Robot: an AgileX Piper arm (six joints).
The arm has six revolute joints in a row. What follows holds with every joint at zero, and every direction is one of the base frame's.
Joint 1 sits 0.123 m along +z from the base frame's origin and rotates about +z.
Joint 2 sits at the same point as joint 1 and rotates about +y.
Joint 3 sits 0.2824 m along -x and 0.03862 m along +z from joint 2 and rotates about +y.
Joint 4 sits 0.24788 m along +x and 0.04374 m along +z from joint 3 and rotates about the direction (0.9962, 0, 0.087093).
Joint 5 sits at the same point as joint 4 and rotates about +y.
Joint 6 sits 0.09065 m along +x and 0.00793 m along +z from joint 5 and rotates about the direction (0.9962, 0, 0.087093).
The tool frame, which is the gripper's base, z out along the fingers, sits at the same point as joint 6; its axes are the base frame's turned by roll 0, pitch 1.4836 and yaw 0 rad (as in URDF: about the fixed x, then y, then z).
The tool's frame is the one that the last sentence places.
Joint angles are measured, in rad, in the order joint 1, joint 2, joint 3, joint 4, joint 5, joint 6. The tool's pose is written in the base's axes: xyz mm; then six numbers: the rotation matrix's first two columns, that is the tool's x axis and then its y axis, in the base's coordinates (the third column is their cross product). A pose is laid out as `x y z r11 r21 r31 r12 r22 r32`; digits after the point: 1 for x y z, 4 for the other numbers.
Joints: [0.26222, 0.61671, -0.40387, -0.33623, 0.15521, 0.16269]
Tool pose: 127.7 29.5 283.8 -0.2203 -0.2339 -0.9470 -0.2523 0.9515 -0.1763
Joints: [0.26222, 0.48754, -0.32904, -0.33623, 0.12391, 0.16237]
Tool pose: 106.8 24.8 276.5 -0.1406 -0.2143 -0.9666 -0.2479 0.9528 -0.1751
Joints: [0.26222, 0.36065, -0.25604, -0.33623, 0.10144, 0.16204]
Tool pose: 88.5 20.6 266.1 -0.0685 -0.1961 -0.9782 -0.2424 0.9544 -0.1744
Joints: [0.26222, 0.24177, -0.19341, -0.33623, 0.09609, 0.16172]
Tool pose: 73.8 16.8 255.1 -0.0100 -0.1809 -0.9835 -0.2338 0.9567 -0.1736
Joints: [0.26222, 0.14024, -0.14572, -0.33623, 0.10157, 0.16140]
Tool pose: 62.9 13.7 245.5 0.0360 -0.1687 -0.9850 -0.2239 0.9592 -0.1725
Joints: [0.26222, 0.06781, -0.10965, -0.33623, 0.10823, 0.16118]
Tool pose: 56.5 11.8 237.2 0.0642 -0.1611 -0.9848 -0.2168 0.9611 -0.1714
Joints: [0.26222, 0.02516, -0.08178, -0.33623, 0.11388, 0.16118]
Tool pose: 53.6 10.8 229.7 0.0729 -0.1586 -0.9847 -0.2135 0.9619 -0.1707
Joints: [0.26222, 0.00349, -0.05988, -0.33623, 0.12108, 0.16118]
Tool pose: 52.7 10.4 222.9 0.0657 -0.1602 -0.9849 -0.2124 0.9622 -0.1707
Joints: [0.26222, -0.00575, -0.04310, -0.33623, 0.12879, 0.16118]
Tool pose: 52.9 10.2 217.1 0.0511 -0.1638 -0.9852 -0.2124 0.9621 -0.1710
